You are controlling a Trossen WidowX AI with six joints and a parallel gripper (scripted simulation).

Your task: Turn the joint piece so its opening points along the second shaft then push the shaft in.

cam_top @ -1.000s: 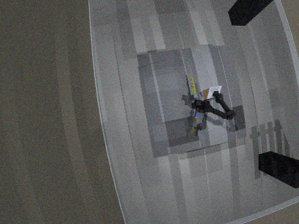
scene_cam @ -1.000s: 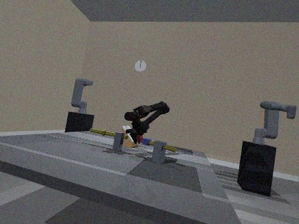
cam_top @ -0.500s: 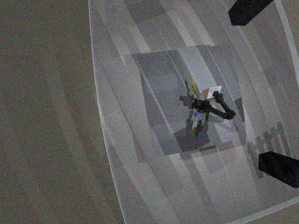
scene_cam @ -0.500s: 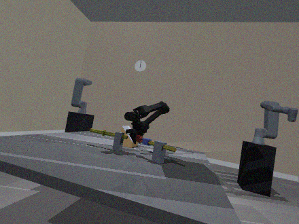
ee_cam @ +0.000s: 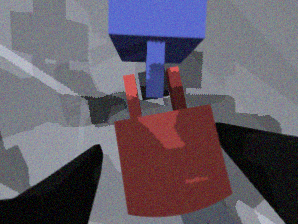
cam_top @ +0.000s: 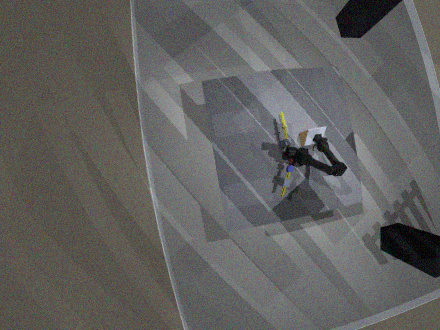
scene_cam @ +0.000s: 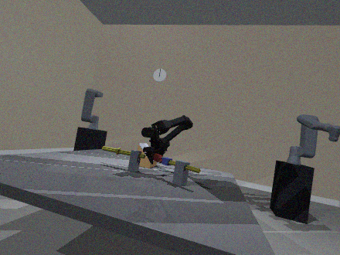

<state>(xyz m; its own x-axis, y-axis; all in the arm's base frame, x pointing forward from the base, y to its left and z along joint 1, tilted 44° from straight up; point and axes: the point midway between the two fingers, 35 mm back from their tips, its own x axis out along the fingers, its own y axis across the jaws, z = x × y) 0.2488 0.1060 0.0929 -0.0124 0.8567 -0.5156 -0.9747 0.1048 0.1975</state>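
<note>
Now: gripper tip 40 mm below the red joint piece and 10 mm to the right of it.
</note>
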